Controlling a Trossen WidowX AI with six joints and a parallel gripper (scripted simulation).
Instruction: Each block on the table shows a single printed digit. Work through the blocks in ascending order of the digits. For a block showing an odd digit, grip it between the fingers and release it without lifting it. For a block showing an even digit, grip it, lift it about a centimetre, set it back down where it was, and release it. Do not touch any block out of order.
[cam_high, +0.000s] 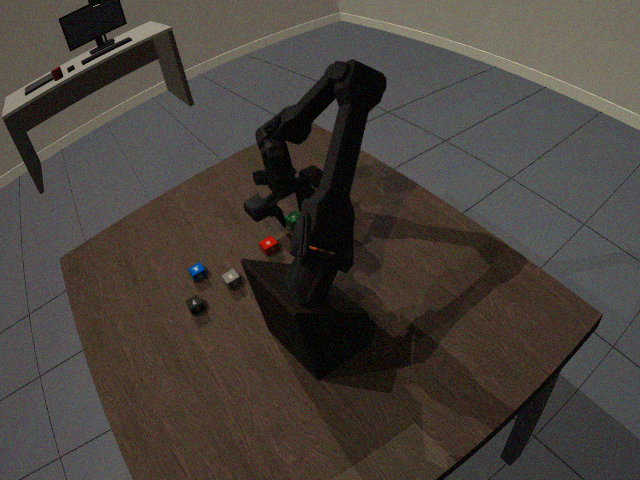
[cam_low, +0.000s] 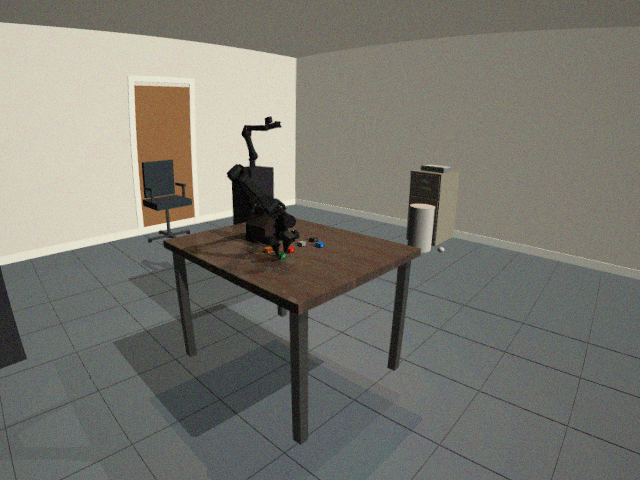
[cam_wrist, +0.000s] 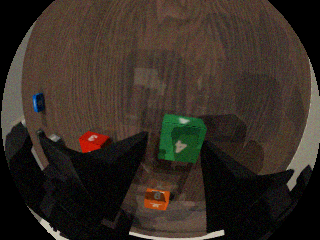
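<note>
Now: gripper tip right at the green block. From my gripper tip the other things lie so: orange block 11 cm behind, 2 cm to the left; red block 2 cm behind, 9 cm to the left; grey block 5 cm behind, 20 cm to the left.
</note>
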